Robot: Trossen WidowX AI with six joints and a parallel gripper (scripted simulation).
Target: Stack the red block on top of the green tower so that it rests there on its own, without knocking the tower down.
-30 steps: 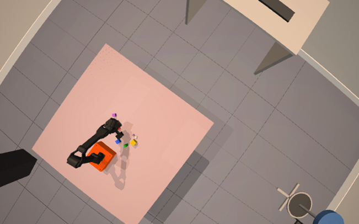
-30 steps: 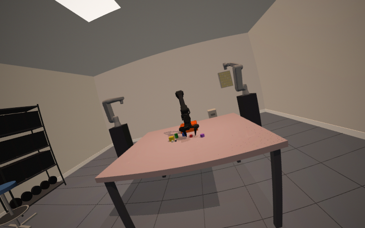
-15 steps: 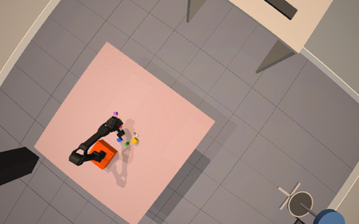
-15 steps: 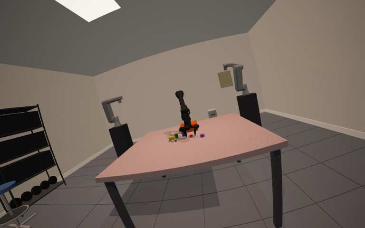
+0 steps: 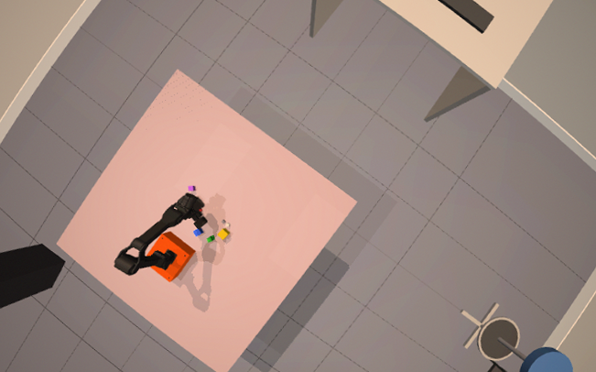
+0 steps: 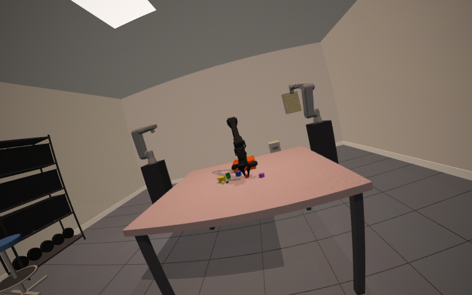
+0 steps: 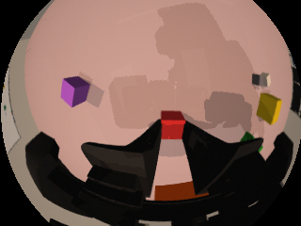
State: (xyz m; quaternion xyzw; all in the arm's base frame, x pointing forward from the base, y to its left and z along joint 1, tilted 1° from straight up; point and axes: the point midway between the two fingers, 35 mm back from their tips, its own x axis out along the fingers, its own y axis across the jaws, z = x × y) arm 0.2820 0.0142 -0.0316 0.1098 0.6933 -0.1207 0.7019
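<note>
Now: gripper tip 19 cm to the left of the yellow block, 3 cm past it and 1 cm below it. The rest, counted from my gripper tip: purple block: 10 cm to the left, 8 cm ahead; red block: right at my gripper tip; blue block: 10 cm behind, 6 cm to the right, 1 cm above.
</note>
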